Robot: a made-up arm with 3 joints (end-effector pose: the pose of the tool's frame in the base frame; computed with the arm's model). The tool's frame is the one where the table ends.
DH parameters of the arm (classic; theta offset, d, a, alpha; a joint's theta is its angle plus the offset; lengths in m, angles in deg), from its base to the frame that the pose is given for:
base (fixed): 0 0.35 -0.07 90
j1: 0 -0.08 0.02 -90
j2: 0 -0.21 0.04 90
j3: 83.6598 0 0.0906 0
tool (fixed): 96.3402 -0.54 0 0
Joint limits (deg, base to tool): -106..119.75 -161.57..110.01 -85.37..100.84
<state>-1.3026 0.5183 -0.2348</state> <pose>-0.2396 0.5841 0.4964 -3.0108 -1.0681 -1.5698</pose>
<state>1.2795 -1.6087 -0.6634</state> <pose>0.2287 -0.0437 0.8406 -2.9317 -0.2069 2.2068</pose>
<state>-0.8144 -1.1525 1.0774</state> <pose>0.1574 0.3309 -0.1220 -0.7220 0.4831 2.6310</pose>
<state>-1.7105 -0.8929 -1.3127</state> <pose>-0.3374 0.3177 -0.1394 0.6896 -0.0239 0.2002</pose>
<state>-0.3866 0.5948 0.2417</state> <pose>-0.3554 0.5430 0.3364 -1.7844 -0.0816 -2.5642</pose>
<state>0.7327 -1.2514 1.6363</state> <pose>0.4519 0.2975 0.5426 2.7554 0.8154 -0.0908</pose>
